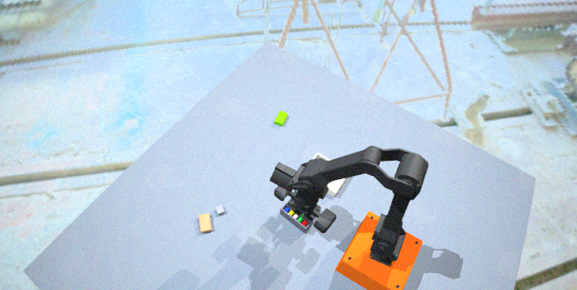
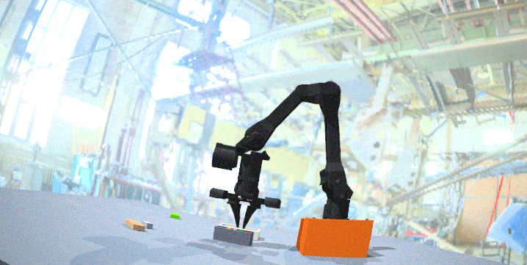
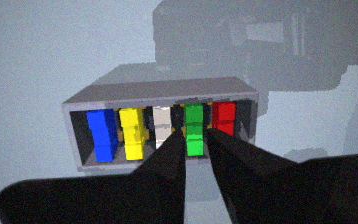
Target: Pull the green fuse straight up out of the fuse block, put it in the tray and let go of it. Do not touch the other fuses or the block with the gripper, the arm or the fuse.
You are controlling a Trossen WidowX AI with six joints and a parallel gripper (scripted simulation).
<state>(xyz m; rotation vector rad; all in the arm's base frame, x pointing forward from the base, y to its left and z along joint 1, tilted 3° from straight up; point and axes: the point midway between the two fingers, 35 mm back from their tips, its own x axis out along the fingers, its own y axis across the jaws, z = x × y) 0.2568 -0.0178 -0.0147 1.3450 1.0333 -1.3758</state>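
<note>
My gripper tip is 20 mm above the green fuse. From my gripper tip the other things lie so: grey cube 240 mm ahead, 90 mm to the left, 40 mm below; then tray 10 mm behind, 190 mm to the right, 40 mm below.
</note>
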